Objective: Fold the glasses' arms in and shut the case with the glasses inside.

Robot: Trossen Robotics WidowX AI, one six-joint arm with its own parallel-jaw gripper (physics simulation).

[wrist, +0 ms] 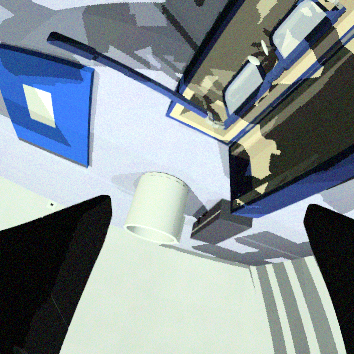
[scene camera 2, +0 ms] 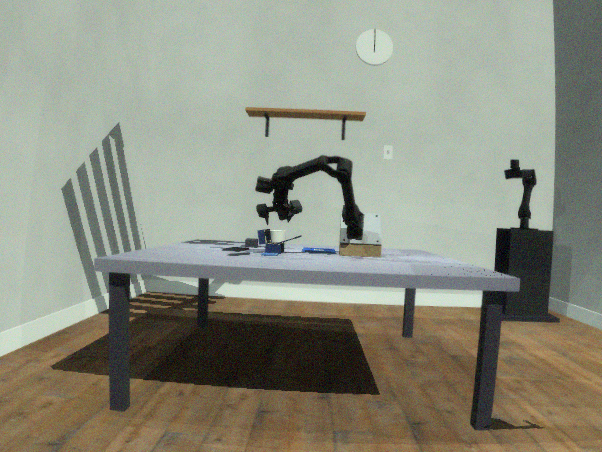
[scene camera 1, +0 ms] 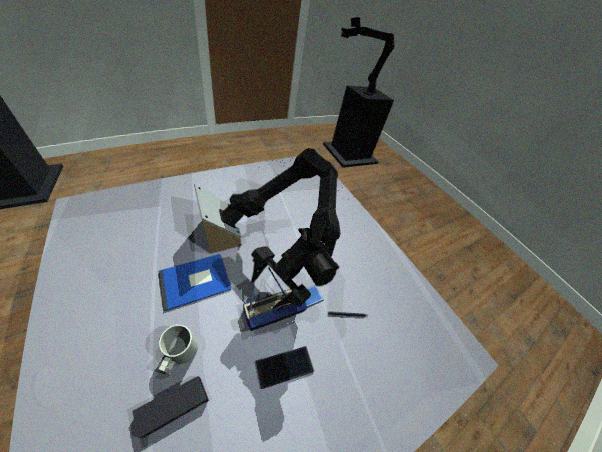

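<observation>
White mug on the table. Blue book on the table. Dark tablet on the table. Black box on the table.
</observation>
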